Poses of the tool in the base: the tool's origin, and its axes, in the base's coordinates. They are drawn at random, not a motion.
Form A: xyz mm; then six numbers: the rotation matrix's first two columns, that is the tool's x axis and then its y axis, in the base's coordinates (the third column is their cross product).
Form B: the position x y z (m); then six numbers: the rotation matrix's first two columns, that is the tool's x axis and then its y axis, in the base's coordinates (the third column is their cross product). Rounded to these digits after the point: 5 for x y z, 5 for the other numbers.
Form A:
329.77 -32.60 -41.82 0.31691 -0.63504 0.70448 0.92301 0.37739 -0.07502
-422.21 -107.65 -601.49 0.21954 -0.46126 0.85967 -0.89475 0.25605 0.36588
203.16 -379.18 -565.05 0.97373 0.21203 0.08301 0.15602 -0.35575 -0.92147
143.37 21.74 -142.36 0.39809 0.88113 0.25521 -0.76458 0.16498 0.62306
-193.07 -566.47 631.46 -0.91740 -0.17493 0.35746 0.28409 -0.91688 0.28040
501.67 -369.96 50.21 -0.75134 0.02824 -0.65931 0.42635 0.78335 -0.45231
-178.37 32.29 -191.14 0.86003 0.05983 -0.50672 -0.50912 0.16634 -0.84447
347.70 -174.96 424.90 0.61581 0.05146 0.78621 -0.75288 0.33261 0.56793
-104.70 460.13 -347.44 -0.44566 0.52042 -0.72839 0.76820 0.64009 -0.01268
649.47 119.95 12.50 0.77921 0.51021 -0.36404 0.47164 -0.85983 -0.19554
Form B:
0.32977 -0.03260 -0.04182 0.31691 -0.63504 0.70448 0.92301 0.37739 -0.07502
-0.42221 -0.10765 -0.60149 0.21954 -0.46126 0.85967 -0.89475 0.25605 0.36588
0.20316 -0.37918 -0.56505 0.97373 0.21203 0.08301 0.15602 -0.35575 -0.92147
0.14337 0.02174 -0.14236 0.39809 0.88113 0.25521 -0.76458 0.16498 0.62306
-0.19307 -0.56647 0.63146 -0.91740 -0.17493 0.35746 0.28409 -0.91688 0.28040
0.50167 -0.36996 0.05021 -0.75134 0.02824 -0.65931 0.42635 0.78335 -0.45231
-0.17837 0.03229 -0.19114 0.86003 0.05983 -0.50672 -0.50912 0.16634 -0.84447
0.34770 -0.17496 0.42490 0.61581 0.05146 0.78621 -0.75288 0.33261 0.56793
-0.10470 0.46013 -0.34744 -0.44566 0.52042 -0.72839 0.76820 0.64009 -0.01268
0.64947 0.11995 0.01250 0.77921 0.51021 -0.36404 0.47164 -0.85983 -0.19554

